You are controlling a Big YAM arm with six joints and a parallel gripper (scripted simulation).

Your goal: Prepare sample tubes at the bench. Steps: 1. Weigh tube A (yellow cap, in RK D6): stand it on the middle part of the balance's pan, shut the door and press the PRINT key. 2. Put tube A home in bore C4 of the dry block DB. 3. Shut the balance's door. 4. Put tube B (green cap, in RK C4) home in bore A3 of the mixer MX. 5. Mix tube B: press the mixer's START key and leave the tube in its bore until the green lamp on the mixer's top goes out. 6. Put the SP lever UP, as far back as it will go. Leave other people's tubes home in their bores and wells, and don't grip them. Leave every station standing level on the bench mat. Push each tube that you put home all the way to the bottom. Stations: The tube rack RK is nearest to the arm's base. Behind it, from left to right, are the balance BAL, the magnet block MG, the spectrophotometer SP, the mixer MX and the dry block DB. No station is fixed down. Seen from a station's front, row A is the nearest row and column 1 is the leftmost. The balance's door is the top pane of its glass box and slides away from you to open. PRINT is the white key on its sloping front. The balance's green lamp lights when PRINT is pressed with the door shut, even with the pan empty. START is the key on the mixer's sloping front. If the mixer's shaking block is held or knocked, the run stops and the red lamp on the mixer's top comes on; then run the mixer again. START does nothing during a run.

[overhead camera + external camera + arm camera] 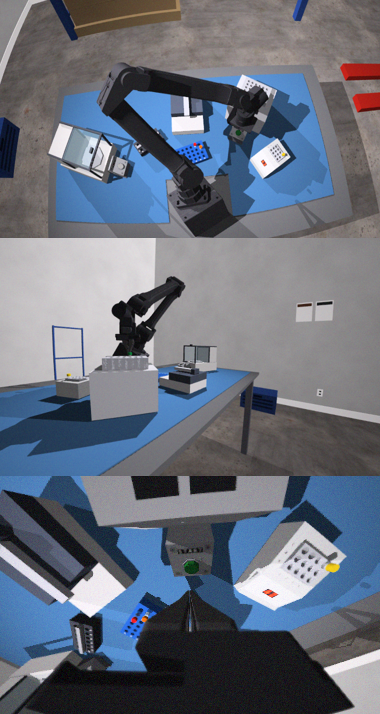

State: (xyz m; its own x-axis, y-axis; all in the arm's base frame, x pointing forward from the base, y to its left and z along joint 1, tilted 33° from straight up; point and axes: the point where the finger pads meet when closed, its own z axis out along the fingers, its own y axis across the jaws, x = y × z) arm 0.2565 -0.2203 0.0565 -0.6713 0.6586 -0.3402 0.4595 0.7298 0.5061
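Right now my hand is 9 cm above the green start key, 1 cm to the left of it and 1 cm short of it. Round my hand: dry block DB: 15 cm to the right, 13 cm below, 11 cm behind; blue rack: 20 cm to the left, 14 cm below, 7 cm behind; spectrophotometer lever: 22 cm to the left, 14 cm ahead, 7 cm below.
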